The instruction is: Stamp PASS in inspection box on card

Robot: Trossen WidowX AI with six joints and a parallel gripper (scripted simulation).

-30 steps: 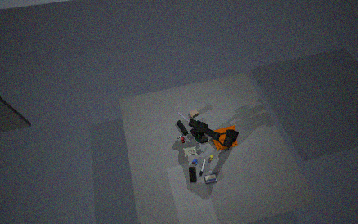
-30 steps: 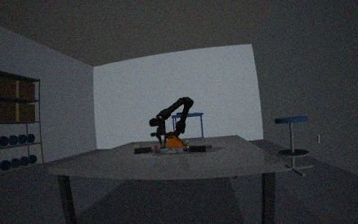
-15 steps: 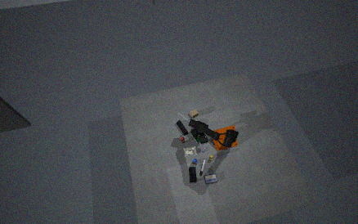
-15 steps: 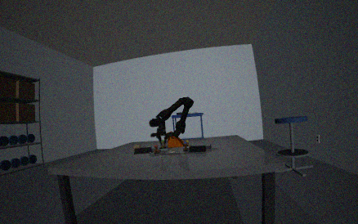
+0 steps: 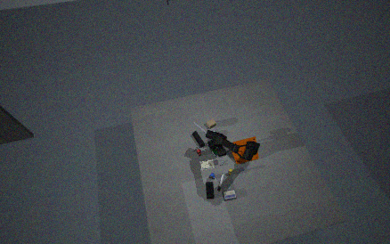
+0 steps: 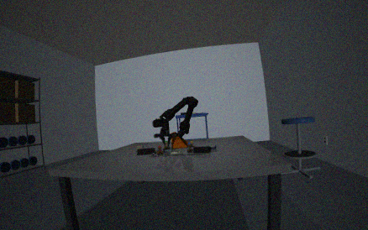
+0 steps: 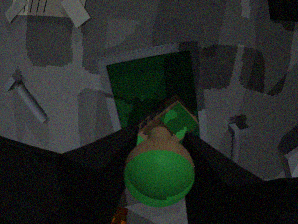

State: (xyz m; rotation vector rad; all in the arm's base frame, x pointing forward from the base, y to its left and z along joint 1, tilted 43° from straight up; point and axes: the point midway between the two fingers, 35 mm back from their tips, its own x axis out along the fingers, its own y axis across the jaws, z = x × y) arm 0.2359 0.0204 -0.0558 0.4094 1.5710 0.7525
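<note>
My gripper tip is now right at the green-knobbed stamp. Also, from my gripper tip: green ink pad (3 cm below); then red stamp (15 cm ahead, 1 cm to the left, 2 cm below); then white card (10 cm ahead, 11 cm to the left, 4 cm below).
</note>
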